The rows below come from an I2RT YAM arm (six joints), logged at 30 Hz.
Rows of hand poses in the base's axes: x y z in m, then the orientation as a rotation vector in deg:
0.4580, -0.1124, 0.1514, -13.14, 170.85, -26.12
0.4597, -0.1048, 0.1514, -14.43, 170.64, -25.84
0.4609, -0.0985, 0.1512, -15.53, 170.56, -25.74
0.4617, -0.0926, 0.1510, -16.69, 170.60, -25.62
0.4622, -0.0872, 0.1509, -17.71, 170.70, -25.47
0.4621, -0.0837, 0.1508, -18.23, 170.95, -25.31
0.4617, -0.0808, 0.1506, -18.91, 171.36, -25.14
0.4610, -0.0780, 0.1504, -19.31, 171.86, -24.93
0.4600, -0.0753, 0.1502, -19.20, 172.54, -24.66
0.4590, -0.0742, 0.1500, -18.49, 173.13, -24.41
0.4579, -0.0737, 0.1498, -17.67, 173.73, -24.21
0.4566, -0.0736, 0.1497, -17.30, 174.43, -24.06
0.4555, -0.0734, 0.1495, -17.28, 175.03, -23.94
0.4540, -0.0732, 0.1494, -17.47, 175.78, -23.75
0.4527, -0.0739, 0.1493, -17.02, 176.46, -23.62
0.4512, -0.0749, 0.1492, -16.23, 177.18, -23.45
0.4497, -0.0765, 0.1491, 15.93, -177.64, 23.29
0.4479, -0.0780, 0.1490, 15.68, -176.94, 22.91
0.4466, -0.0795, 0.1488, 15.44, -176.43, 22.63
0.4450, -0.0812, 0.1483, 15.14, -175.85, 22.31
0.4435, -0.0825, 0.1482, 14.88, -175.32, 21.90
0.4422, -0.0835, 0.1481, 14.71, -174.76, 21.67
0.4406, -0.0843, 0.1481, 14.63, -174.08, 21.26
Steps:
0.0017, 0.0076, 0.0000, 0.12, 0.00, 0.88
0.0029, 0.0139, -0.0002, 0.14, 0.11, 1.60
0.0037, 0.0198, -0.0004, 0.16, 0.35, 2.34
0.0042, 0.0252, -0.0005, 0.22, 0.63, 2.97
0.0041, 0.0287, -0.0006, 0.31, 0.96, 3.26
0.0037, 0.0316, -0.0008, 0.40, 1.48, 3.61
0.0030, 0.0344, -0.0010, 0.53, 2.03, 3.77
0.0020, 0.0371, -0.0012, 0.73, 2.64, 3.57
0.0010, 0.0382, -0.0014, 0.94, 3.05, 3.02
-0.0001, 0.0387, -0.0016, 1.12, 3.46, 2.40
-0.0014, 0.0388, -0.0017, 1.24, 4.05, 2.03
-0.0025, 0.0390, -0.0019, 1.33, 4.62, 1.90
-0.0040, 0.0392, -0.0020, 1.46, 5.37, 1.88
-0.0053, 0.0385, -0.0021, 1.57, 5.94, 1.47
-0.0068, 0.0375, -0.0022, 1.72, 6.48, 0.85
-0.0083, 0.0359, -0.0023, 1.83, 7.12, 0.54
-0.0101, 0.0344, -0.0024, 1.96, 7.87, 0.32
-0.0114, 0.0329, -0.0026, 2.06, 8.41, 0.12
-0.0130, 0.0312, -0.0031, 2.18, 9.04, -0.13
-0.0145, 0.0299, -0.0032, 2.36, 9.62, -0.34
-0.0158, 0.0289, -0.0033, 2.42, 10.21, -0.50
-0.0174, 0.0281, -0.0033, 2.57, 10.94, -0.61

